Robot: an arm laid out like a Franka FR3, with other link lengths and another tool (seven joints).
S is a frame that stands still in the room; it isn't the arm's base.
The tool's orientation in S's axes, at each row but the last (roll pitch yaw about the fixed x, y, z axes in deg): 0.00, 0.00, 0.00; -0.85, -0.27, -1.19; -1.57, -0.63, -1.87; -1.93, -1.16, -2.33; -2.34, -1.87, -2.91
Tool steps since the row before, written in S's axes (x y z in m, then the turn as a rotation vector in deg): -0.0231, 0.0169, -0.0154, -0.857, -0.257, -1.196; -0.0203, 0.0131, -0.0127, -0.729, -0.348, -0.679; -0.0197, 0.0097, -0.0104, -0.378, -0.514, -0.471; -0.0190, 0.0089, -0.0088, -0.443, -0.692, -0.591; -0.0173, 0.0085, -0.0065, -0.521, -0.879, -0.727
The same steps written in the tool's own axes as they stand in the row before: -0.0231, 0.0169, -0.0154, -0.857, -0.257, -1.196; -0.0206, 0.0129, -0.0124, -0.725, -0.353, -0.681; -0.0201, 0.0093, -0.0099, -0.366, -0.513, -0.481; -0.0195, 0.0084, -0.0081, -0.426, -0.689, -0.606; -0.0179, 0.0078, -0.0056, -0.499, -0.875, -0.747
